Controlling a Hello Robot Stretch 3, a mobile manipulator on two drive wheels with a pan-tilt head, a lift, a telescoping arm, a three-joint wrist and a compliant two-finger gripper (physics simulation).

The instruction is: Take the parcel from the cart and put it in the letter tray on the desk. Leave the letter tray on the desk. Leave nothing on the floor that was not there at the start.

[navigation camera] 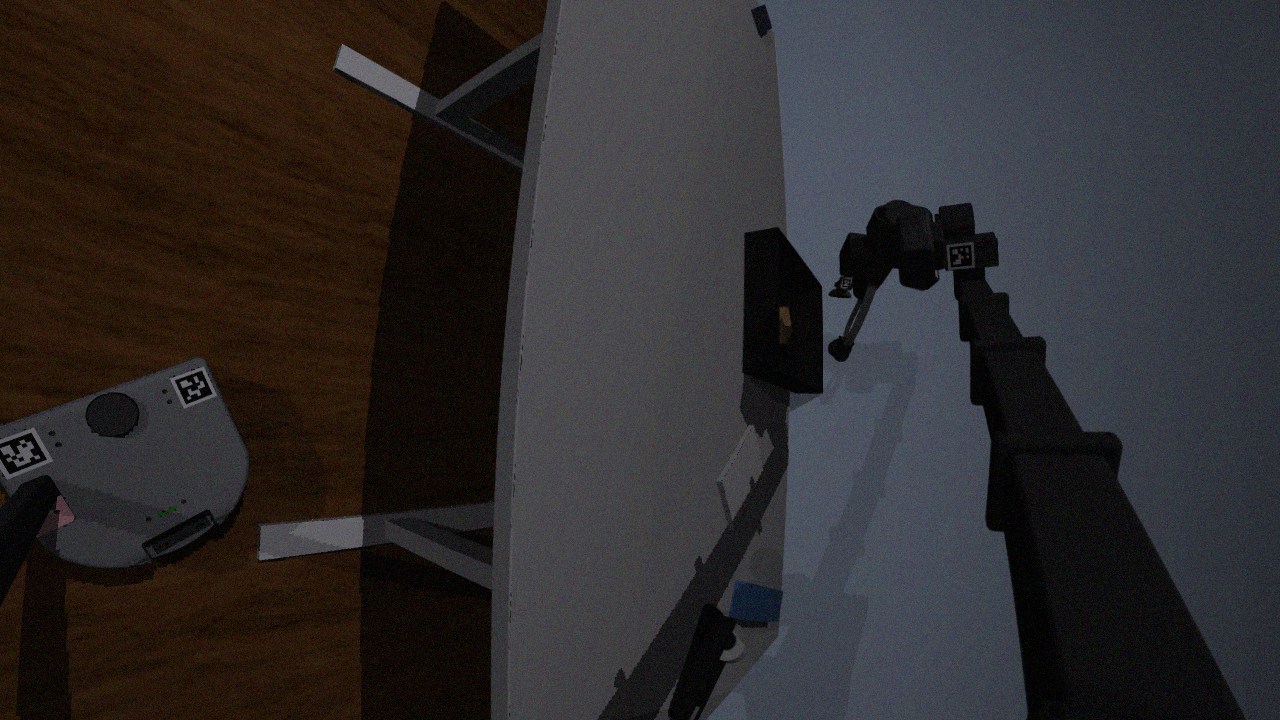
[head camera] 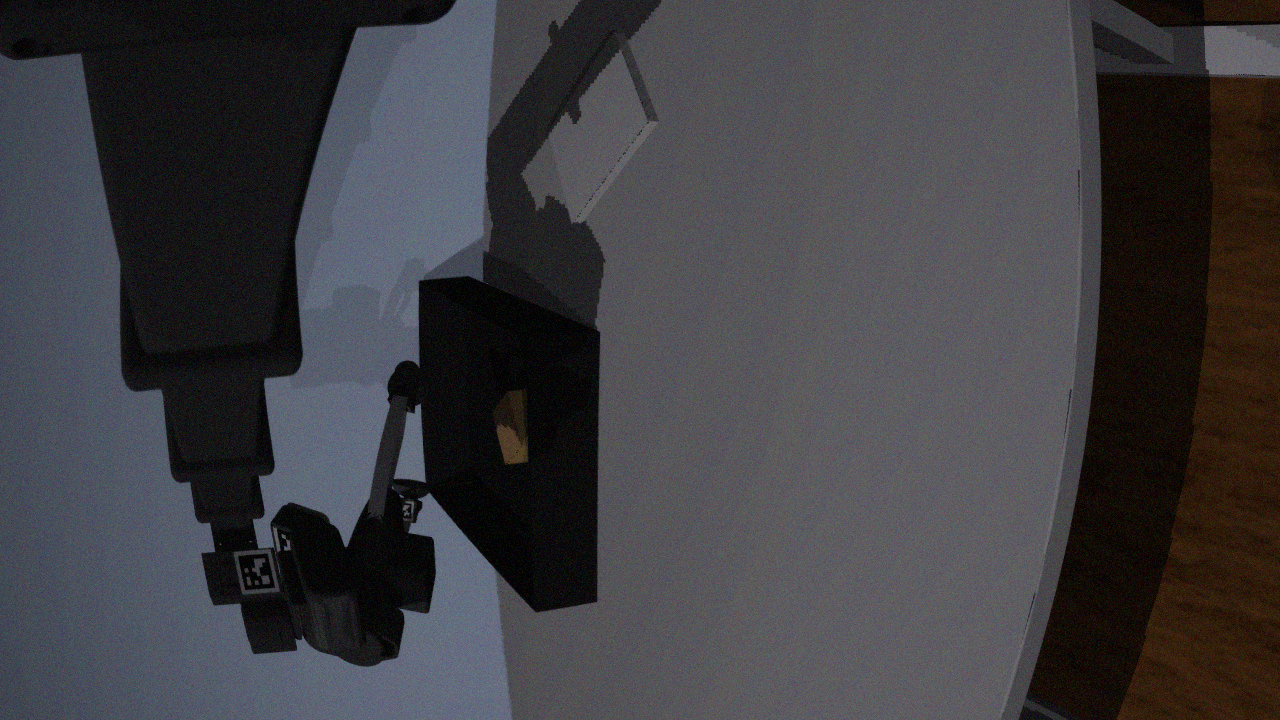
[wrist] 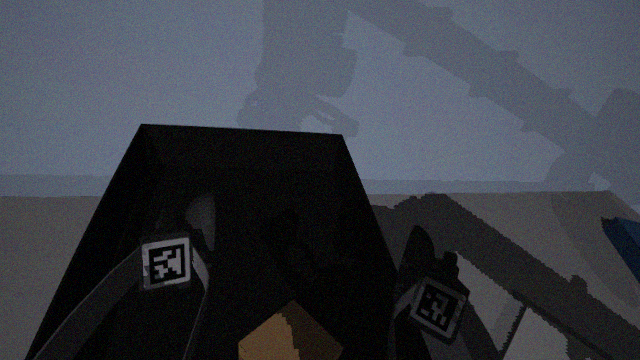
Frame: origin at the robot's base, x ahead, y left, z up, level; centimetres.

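Where they show: gripper, fingertip midpoint: (navigation camera: 837,326) (head camera: 412,426) (wrist: 309,235); robot's base, link origin: (navigation camera: 115,412).
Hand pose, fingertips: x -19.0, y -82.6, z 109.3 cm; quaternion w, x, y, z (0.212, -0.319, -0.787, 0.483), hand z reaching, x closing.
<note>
Each offset is from my fingertips to the top centre of the thing. Level surfaces: height alone.
The parcel @(dx +1.4, dy +1.8, dz -8.4 cm) (head camera: 512,429) (navigation camera: 785,324) (wrist: 280,337), a small tan box, lies inside the black letter tray @(dx -1.1, dy -8.9, dz -7.9 cm) (head camera: 565,559) (navigation camera: 807,362) (wrist: 240,160). The tray stands on the white desk @(dz -14.2 cm) (head camera: 805,358) (navigation camera: 626,268) (wrist: 30,260) near its far edge, beside the wall. My gripper (head camera: 408,438) (navigation camera: 840,317) (wrist: 309,235) is open and raised above the tray, with its fingers wide apart and the parcel well away from the fingertips. The parcel's lower part is cut off in the wrist view. The cart does not show in these views.
A pale flat item @(dx -18.4, dy +20.1, dz -13.3 cm) (head camera: 604,147) (navigation camera: 745,465) lies on the desk near the tray. Farther along are a blue box @(dx -43.9, dy +24.1, dz -11.2 cm) (navigation camera: 756,602) (wrist: 625,242) and a black object @(dx -35.2, dy +44.4, dz -7.3 cm) (navigation camera: 702,658). A small dark item @(dx +67.8, dy -44.0, dz -12.4 cm) (navigation camera: 761,19) is at the desk's other end. My base (navigation camera: 134,483) stands near the desk legs.
</note>
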